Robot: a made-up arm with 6 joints.
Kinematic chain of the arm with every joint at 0, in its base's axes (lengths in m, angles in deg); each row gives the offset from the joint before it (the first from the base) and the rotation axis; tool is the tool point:
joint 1: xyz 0 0 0.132 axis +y
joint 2: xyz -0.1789 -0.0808 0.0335 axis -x
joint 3: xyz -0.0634 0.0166 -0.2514 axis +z
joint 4: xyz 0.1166 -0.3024 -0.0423 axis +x
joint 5: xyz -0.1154 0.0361 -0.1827 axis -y
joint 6: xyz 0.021 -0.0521 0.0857 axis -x
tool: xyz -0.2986 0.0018 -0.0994
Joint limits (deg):
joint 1: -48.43..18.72
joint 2: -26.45..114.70
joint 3: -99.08..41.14
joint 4: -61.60..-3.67
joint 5: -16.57..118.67
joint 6: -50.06..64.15
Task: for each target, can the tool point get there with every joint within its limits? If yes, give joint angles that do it. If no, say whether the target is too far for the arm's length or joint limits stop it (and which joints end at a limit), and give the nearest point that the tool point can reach.
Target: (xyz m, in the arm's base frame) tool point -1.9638 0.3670 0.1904
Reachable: no: too far | nearest point -1.0479 0.1789 0.1338 | short by 0.937 m
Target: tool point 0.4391 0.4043 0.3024
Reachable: no: joint limits stop it (at a limit: joint 1, joint 2, joint 3, joint 4, joint 5) | nearest point 0.5529 0.1158 -0.2473 | short by 0.631 m
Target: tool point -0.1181 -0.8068 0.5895
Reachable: yes | joints -3.82 89.04 21.07 -16.92 83.94 21.37
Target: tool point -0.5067 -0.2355 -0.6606
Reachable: yes | joints -16.08 5.35 -55.34 -20.43 48.33 -6.66
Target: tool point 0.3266 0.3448 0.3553
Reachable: no: joint limits stop it (at a limit: joint 1, joint 2, joint 3, joint 4, joint 5, joint 6) | nearest point 0.0201 -0.1005 0.7024 | short by 0.642 m
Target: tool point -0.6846 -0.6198 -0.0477
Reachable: yes | joints 6.34 27.56 -20.67 -23.57 20.20 43.98
